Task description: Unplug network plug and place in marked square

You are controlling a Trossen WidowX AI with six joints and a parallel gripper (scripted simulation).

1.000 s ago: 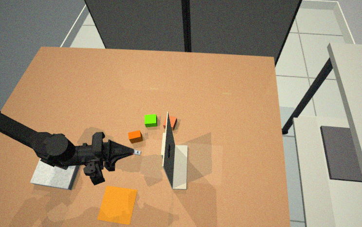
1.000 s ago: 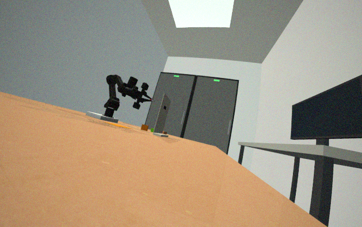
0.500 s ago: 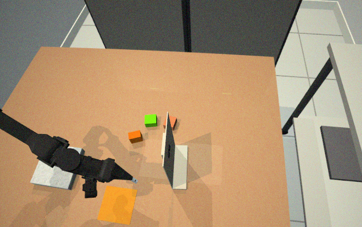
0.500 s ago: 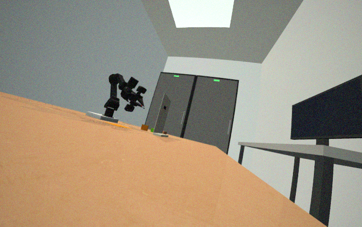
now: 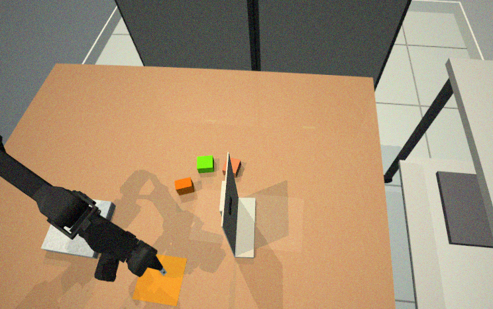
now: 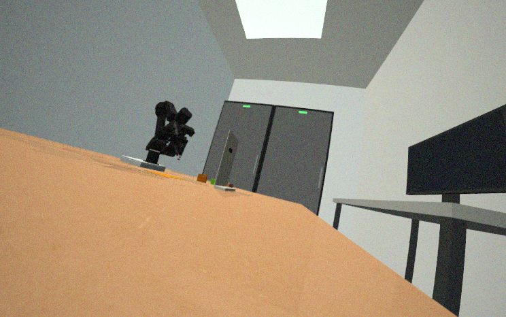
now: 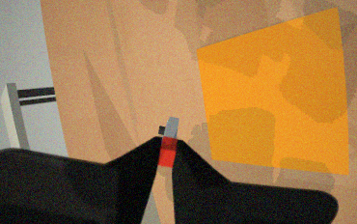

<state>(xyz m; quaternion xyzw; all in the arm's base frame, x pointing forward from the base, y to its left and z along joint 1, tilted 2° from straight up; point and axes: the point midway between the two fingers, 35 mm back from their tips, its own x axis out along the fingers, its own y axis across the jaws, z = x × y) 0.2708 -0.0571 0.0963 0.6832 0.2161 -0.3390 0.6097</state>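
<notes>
Right now my gripper tip is 30 mm past the orange marked square, 20 mm to the left of it and 90 mm above it. Round my gripper tip: upright panel 130 mm ahead, 170 mm to the left, 30 mm above; then network plug right at my gripper tip.
</notes>
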